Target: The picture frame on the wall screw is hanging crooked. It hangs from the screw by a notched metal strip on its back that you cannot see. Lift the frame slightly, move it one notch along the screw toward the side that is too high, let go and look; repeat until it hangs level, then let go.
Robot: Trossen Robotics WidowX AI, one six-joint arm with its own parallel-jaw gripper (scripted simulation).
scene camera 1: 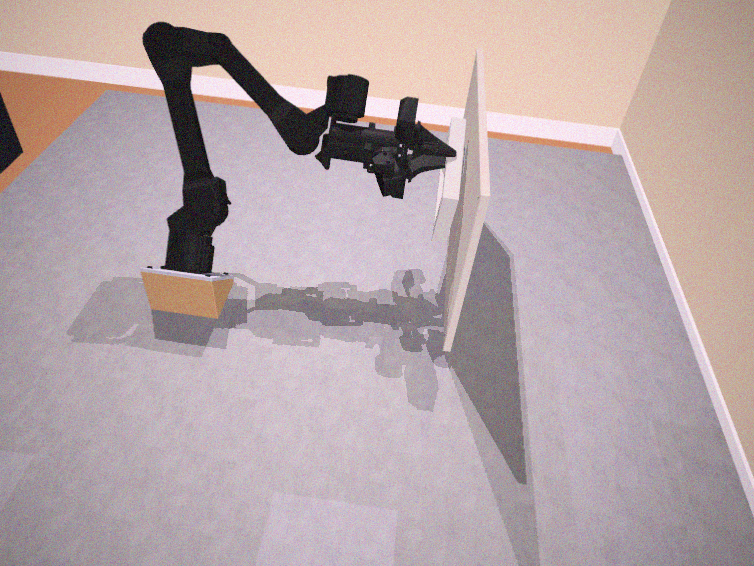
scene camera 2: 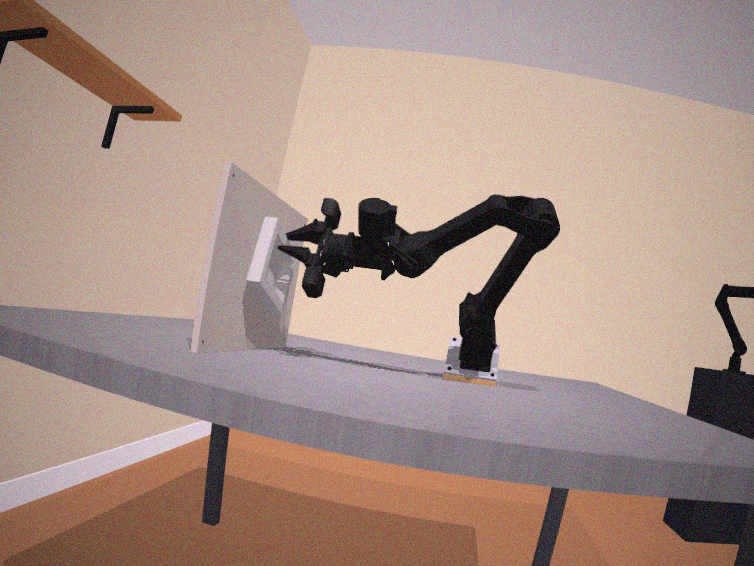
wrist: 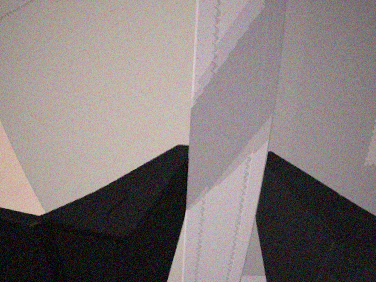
Path:
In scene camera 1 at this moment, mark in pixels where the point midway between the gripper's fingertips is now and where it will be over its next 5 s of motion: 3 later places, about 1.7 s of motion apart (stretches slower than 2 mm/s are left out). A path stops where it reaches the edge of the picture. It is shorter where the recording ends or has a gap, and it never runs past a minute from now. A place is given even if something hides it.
My gripper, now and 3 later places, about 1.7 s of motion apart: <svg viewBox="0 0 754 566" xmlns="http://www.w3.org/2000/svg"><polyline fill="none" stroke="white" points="455,158 455,155 346,122 399,150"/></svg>

